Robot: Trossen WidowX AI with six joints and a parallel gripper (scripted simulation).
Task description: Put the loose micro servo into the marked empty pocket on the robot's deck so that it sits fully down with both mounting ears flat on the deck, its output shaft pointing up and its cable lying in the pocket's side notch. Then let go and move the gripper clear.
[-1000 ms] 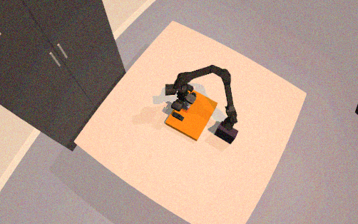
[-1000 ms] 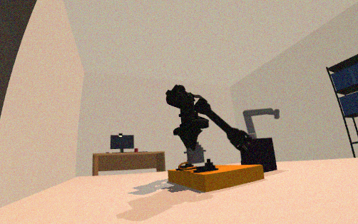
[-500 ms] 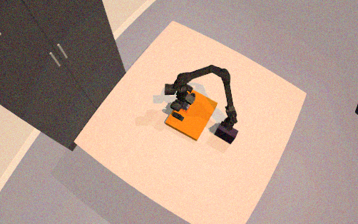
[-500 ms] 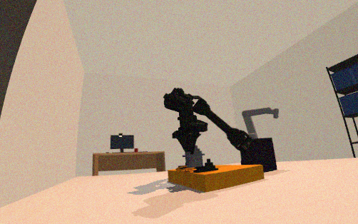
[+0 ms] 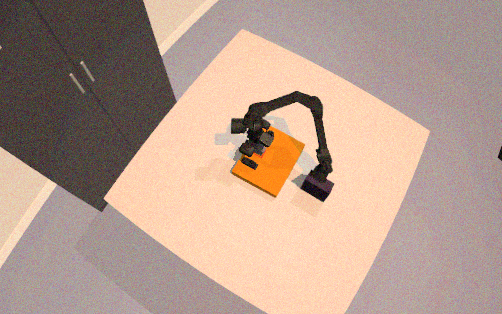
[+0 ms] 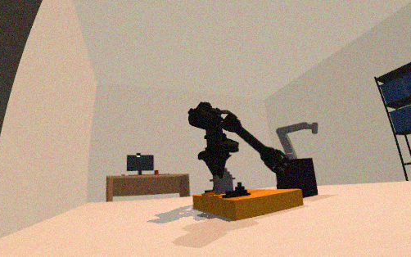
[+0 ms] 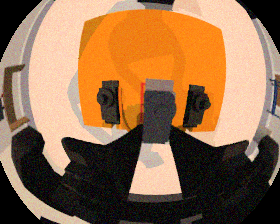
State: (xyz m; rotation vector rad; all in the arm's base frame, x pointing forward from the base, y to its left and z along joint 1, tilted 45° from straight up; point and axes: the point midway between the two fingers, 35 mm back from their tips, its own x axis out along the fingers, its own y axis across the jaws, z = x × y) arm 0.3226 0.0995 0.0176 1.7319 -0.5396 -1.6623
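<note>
My gripper tip is 12 cm past the orange deck, 2 cm to the left of it and 8 cm above it.
</note>
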